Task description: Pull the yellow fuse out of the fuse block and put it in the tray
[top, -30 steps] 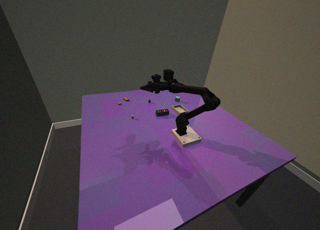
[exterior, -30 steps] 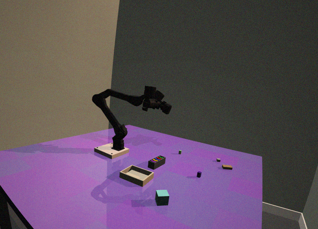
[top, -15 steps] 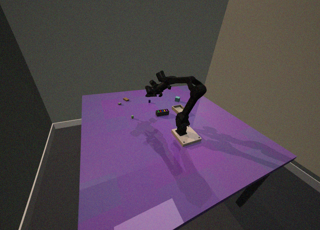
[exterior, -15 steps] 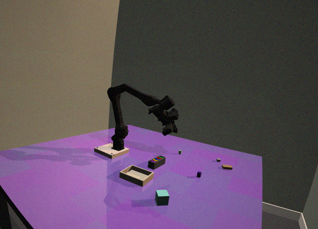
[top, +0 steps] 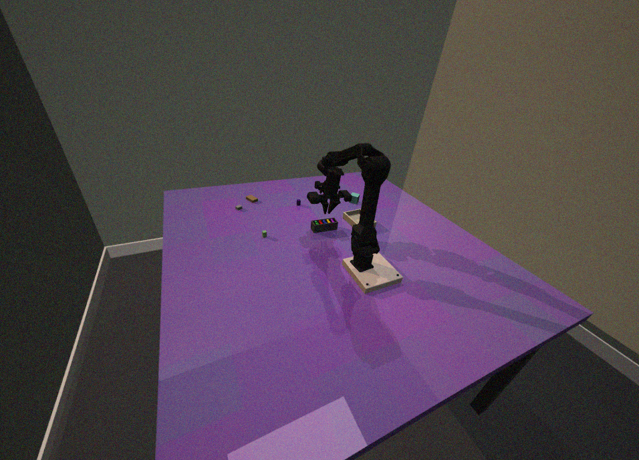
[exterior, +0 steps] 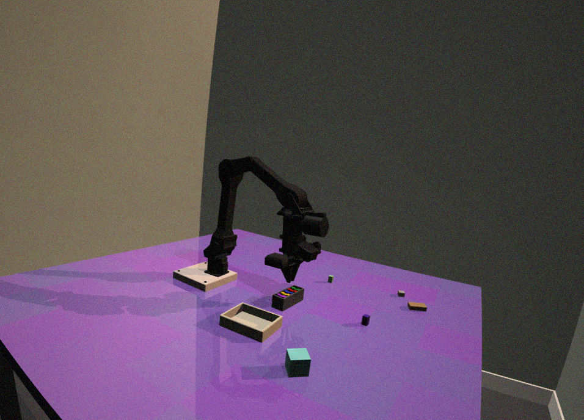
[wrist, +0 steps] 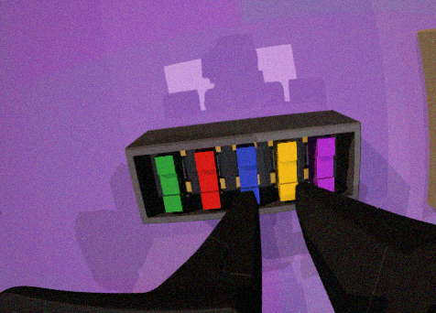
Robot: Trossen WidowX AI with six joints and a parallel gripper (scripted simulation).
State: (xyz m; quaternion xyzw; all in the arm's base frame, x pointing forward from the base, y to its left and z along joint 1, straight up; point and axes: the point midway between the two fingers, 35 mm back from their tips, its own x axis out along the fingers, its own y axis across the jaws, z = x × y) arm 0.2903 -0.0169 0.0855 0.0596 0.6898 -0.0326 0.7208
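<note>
Now: the yellow fuse 5 cm below my gripper tip, 1 cm to the right of it and 1 cm behind it. From my gripper tip the other things lie so: red fuse 5 cm below, 3 cm to the left; then blue fuse 5 cm below, 1 cm to the left; then purple fuse 5 cm below, 3 cm to the right, 1 cm behind.
</note>
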